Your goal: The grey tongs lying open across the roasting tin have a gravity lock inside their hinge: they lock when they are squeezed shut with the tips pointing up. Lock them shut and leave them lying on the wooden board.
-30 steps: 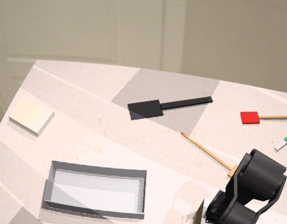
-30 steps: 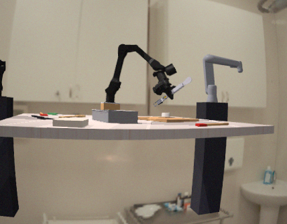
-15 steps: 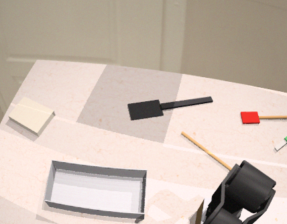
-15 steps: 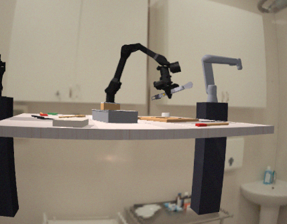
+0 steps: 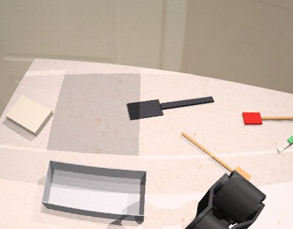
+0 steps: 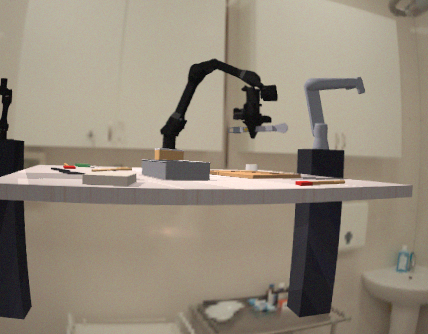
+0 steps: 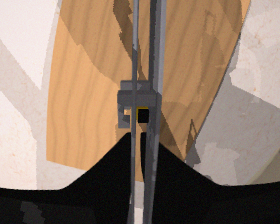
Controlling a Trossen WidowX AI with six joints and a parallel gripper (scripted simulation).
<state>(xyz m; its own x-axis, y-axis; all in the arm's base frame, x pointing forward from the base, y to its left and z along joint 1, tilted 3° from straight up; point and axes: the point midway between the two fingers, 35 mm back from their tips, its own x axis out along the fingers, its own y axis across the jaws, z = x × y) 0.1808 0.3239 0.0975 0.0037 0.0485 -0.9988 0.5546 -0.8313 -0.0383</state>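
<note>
My gripper tip is now 15 cm above the wooden board. From my gripper tip the other things lie so: black spatula: 7 cm ahead, 76 cm to the right, 15 cm below; then white object: 49 cm behind, 14 cm to the left, 14 cm below; then grey roasting tin: 19 cm ahead, 34 cm to the right, 13 cm below.
</note>
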